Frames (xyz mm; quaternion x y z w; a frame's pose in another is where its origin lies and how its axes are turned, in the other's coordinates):
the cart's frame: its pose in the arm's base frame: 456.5 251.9 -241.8 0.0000 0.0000 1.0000 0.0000
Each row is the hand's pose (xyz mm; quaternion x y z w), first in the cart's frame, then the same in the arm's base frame.
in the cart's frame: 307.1 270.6 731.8 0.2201 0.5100 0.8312 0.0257
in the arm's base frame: 149.4 -18.7 490.0 0.5100 -0.2201 -0.0257 0.8312
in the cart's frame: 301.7 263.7 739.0 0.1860 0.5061 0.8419 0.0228
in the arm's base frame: 154.8 -11.8 497.2 0.5061 -0.1860 -0.0228 0.8419
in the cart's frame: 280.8 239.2 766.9 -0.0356 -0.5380 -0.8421 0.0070
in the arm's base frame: 175.7 12.7 525.1 0.5380 -0.0356 0.0070 0.8421
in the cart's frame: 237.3 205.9 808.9 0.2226 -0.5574 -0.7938 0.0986
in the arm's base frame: 219.2 46.0 567.1 0.5574 0.2226 0.0986 0.7938
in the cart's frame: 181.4 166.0 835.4 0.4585 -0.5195 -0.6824 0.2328
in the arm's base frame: 275.1 85.9 593.6 0.5195 0.4585 0.2328 0.6824
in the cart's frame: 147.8 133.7 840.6 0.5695 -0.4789 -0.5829 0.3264
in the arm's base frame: 308.7 118.2 598.8 0.4789 0.5695 0.3264 0.5829
